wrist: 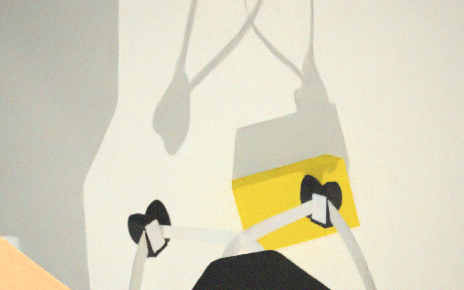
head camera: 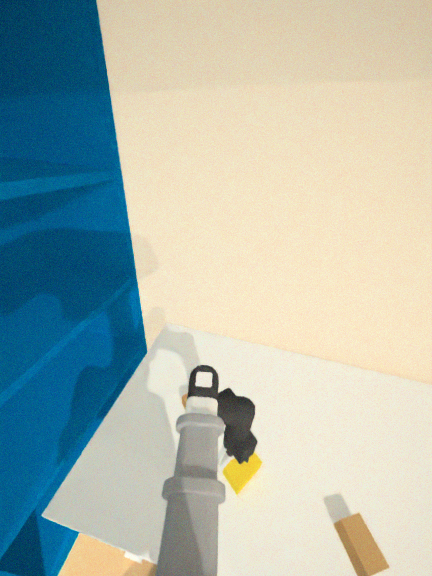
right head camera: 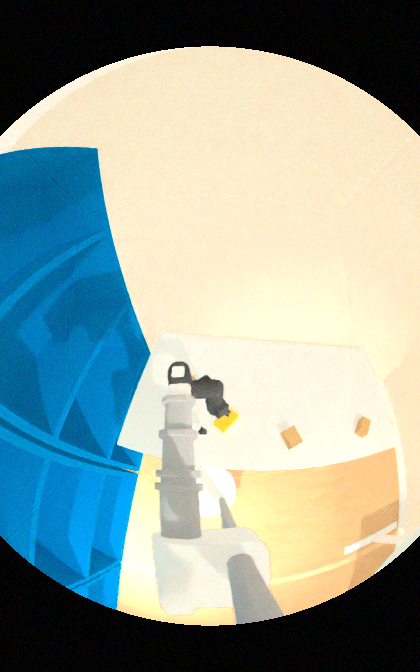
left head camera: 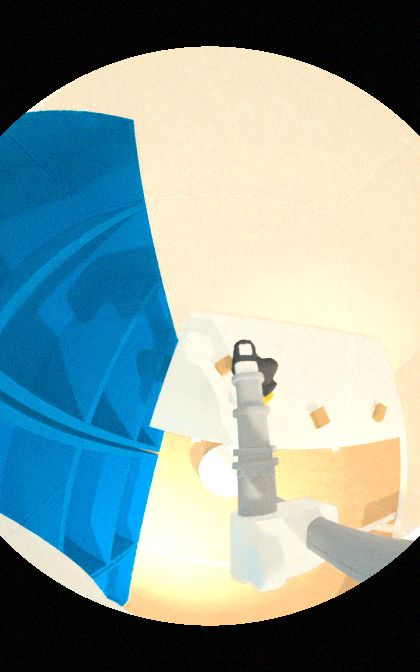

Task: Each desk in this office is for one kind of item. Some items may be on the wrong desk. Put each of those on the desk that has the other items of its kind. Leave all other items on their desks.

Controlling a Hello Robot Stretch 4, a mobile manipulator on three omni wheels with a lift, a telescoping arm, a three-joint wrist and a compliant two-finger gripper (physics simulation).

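Frame: origin at the robot's base, x back, y right, z up, level; centimetres.
Where they show: gripper, fingertip midpoint: (wrist: 234, 205) (head camera: 226, 472).
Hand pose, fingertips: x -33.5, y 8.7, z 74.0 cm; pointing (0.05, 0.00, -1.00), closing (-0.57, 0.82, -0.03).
Each offset is from my fingertips to the top centre of the thing. Level surfaces: height alone.
A yellow box @(dz -0.2, dx -2.0, dy +5.0 cm) (head camera: 242, 475) (left head camera: 269, 398) (right head camera: 226, 422) (wrist: 280, 200) lies on the white desk @(dz -4.7 cm) (head camera: 310, 400) (left head camera: 310, 350) (right head camera: 280, 370) (wrist: 410, 125). Tan boxes lie on the same desk: one @(dz +0.3, dx +11.4, dy +33.4 cm) (head camera: 367, 542) (left head camera: 320, 417) (right head camera: 291, 437) right of the yellow box, one (left head camera: 379, 412) (right head camera: 362, 426) near the right end, and one (left head camera: 224, 365) near the left end, partly behind the arm. My gripper (wrist: 234, 205) is open and empty above the desk; in the wrist view its right fingertip overlaps the yellow box and its left fingertip is over desk left of it. The arm partly hides the gripper in the head views.
A tall blue cabinet (head camera: 50, 125) (left head camera: 75, 155) (right head camera: 50, 185) stands against the desk's left end. A beige wall (head camera: 275, 200) rises behind the desk. A round white object (left head camera: 217, 471) (right head camera: 222, 492) shows near the desk's front edge, beside my arm (head camera: 195, 500) (left head camera: 252, 430) (right head camera: 179, 450).
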